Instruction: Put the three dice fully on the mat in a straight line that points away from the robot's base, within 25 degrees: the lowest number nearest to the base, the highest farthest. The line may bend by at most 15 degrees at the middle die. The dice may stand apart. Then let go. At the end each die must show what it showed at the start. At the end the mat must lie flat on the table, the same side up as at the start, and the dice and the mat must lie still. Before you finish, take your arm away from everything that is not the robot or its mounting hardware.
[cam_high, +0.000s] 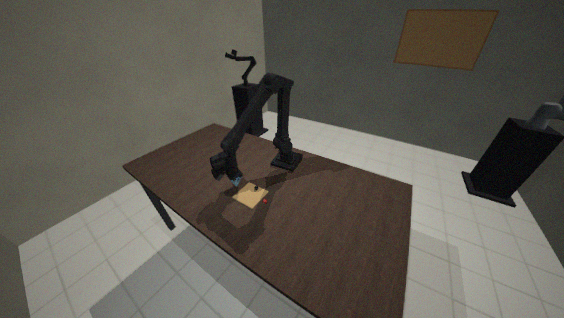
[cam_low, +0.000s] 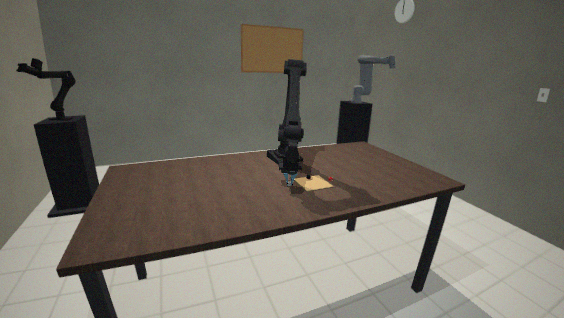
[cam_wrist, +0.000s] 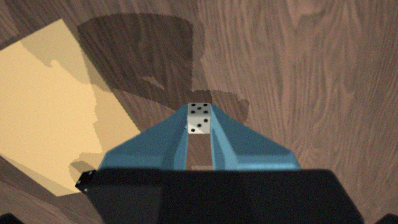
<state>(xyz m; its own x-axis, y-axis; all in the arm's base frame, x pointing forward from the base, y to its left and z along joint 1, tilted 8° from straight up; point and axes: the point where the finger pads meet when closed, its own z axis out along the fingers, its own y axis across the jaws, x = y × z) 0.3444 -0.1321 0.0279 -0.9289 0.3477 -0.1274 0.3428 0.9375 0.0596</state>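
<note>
Right now the tan mat is 10 mm ahead of my hand, 120 mm to the left of it and 10 mm below it. Also, from my hand: white die: right at my hand; black die: 40 mm behind, 120 mm to the left; red die: 20 mm ahead, 220 mm to the left.
</note>
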